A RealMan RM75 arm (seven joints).
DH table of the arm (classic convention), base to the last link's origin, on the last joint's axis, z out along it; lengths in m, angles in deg. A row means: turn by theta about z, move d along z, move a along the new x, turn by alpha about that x. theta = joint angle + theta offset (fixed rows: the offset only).
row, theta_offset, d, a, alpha
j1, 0, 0.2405, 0, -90
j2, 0, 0, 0, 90
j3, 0, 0.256, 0, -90
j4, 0, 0, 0, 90
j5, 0, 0.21, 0, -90
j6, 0, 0, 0, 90
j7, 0, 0.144, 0, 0
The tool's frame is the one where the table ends.
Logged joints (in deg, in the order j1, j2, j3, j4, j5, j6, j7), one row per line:
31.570, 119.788, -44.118, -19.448, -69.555, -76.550, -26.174
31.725, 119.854, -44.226, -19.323, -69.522, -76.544, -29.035
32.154, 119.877, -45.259, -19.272, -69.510, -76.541, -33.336
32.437, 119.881, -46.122, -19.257, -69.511, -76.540, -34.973
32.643, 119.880, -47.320, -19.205, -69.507, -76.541, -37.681
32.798, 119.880, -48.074, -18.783, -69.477, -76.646, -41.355
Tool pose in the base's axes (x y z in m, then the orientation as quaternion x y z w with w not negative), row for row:
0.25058, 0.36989, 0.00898, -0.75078, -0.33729, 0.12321, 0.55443
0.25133, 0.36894, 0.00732, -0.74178, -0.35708, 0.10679, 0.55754
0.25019, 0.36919, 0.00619, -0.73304, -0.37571, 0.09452, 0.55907
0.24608, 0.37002, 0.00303, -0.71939, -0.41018, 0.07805, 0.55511
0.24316, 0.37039, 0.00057, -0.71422, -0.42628, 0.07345, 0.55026
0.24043, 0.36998, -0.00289, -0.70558, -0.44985, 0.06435, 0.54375
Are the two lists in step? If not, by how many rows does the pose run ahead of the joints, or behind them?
The pose runs 1 row behind the joints: the pose in row i belongs to the joints in row i - 1.
